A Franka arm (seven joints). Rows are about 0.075 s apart.
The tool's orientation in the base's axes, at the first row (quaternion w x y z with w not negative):
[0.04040 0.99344 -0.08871 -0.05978]
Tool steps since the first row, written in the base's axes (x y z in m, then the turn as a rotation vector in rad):
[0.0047 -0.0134 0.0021 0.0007 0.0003 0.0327]
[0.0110 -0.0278 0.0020 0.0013 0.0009 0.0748]
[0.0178 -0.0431 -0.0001 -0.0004 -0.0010 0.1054]
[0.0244 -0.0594 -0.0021 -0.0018 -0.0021 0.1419]
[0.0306 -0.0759 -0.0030 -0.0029 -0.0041 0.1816]
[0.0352 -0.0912 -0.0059 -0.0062 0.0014 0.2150]
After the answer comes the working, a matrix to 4 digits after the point.
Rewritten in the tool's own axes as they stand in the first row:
[0.0068 0.0125 -0.0017 -0.0030 0.0026 -0.0325]
[0.0156 0.0256 -0.0014 -0.0072 0.0057 -0.0742]
[0.0252 0.0392 0.0009 -0.0120 0.0106 -0.1042]
[0.0348 0.0539 0.0031 -0.0172 0.0153 -0.1400]
[0.0440 0.0689 0.0044 -0.0224 0.0210 -0.1791]
[0.0516 0.0829 0.0078 -0.0303 0.0192 -0.2121]

The tool's axes in the first row as the columns of a matrix, in the base's axes (rounded; the answer above uses it unrounded):
[0.9771 -0.1714 -0.1259]
[-0.1811 -0.9810 -0.0697]
[-0.1116 0.0909 -0.9896]

